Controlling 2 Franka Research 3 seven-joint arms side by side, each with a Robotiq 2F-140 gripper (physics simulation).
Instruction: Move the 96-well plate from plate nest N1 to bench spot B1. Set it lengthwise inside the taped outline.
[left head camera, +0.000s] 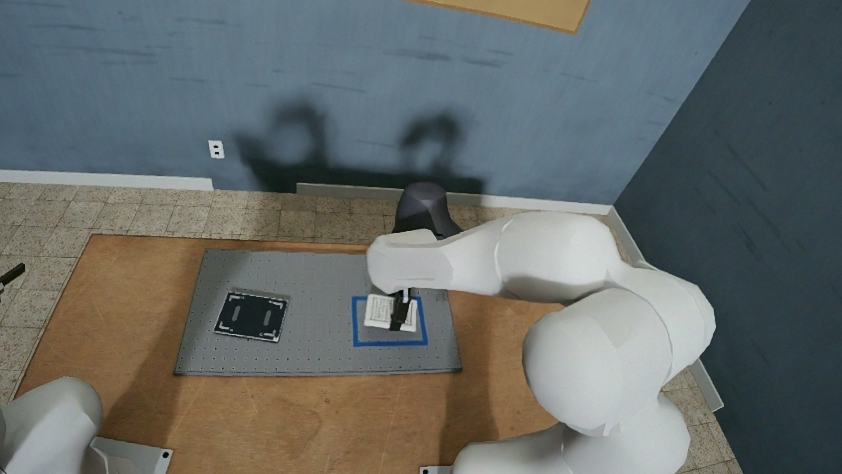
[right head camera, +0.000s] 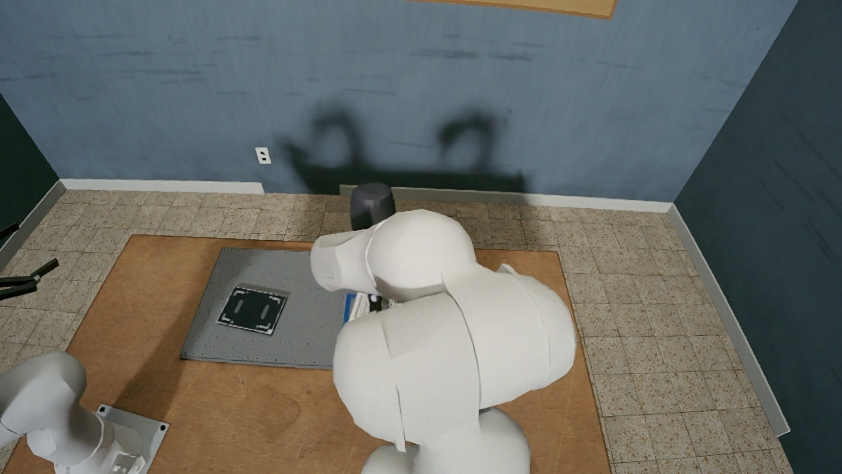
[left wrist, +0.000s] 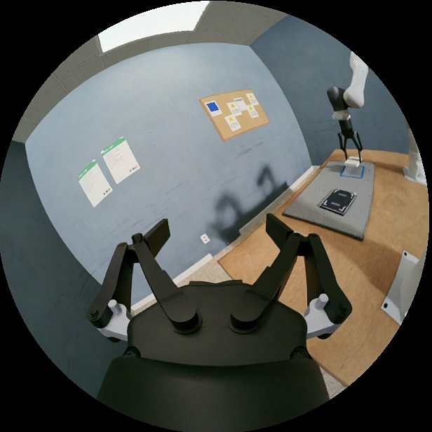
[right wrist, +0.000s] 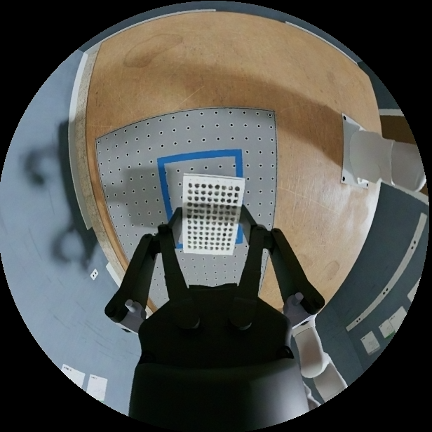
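Observation:
The white 96-well plate (left head camera: 378, 313) (left wrist: 353, 162) (right wrist: 212, 215) is held roughly level a little above the blue taped outline (left head camera: 390, 343) (right head camera: 347, 312) (left wrist: 351, 176) (right wrist: 200, 154). Its long side runs roughly along the outline's long side, turned slightly. In the left head camera it appears nearer the outline's back edge. My right gripper (left head camera: 401, 313) (left wrist: 353, 161) (right wrist: 210, 213) is shut on the plate across its long sides. In the right head camera the arm hides most of the plate. The black nest N1 (left head camera: 251, 317) (right head camera: 252, 310) (left wrist: 338, 201) is empty. My left gripper (left wrist: 216, 225) is open and empty, away from the table.
The grey perforated board (left head camera: 318, 353) (right head camera: 306, 353) (left wrist: 325, 222) (right wrist: 260, 135) bears the nest and the outline on the wooden table (left head camera: 282, 418) (right wrist: 310, 150). The right arm (left head camera: 547, 253) (right head camera: 412, 365) reaches in over the table's right part. A wall (left head camera: 353, 105) stands behind the table.

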